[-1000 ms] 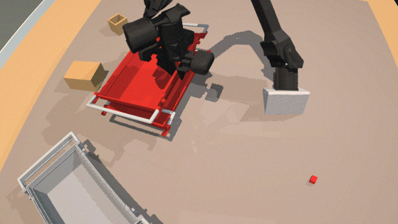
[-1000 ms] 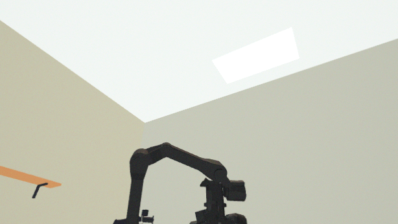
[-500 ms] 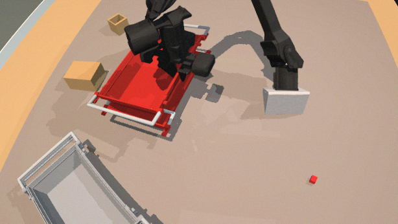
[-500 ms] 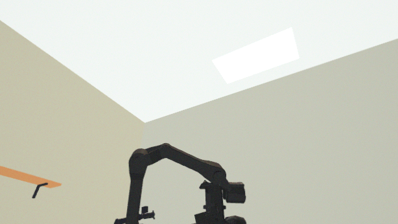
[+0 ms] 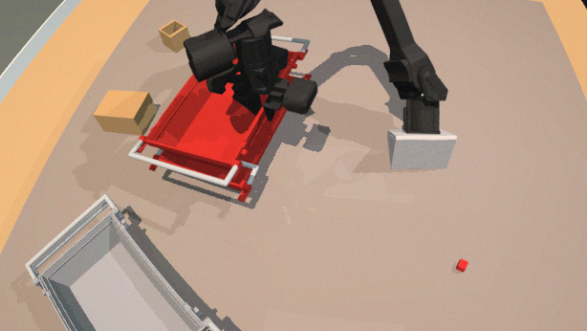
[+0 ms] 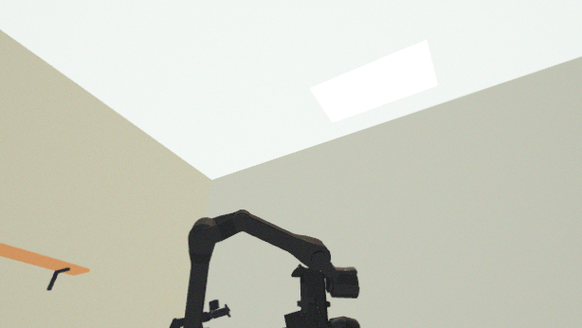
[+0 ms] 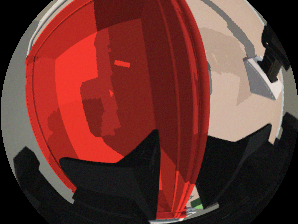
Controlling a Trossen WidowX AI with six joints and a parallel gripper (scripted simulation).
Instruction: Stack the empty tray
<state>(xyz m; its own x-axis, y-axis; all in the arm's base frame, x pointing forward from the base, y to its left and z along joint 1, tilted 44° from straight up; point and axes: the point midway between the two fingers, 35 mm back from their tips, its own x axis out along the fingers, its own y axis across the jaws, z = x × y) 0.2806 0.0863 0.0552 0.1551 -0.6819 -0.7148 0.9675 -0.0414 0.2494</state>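
My gripper tip is 80 mm short of the red tray, 20 mm to the left of it and 30 mm below it. The rest, counted from my gripper tip: small red cube: 370 mm behind, 220 mm to the left, 80 mm below.
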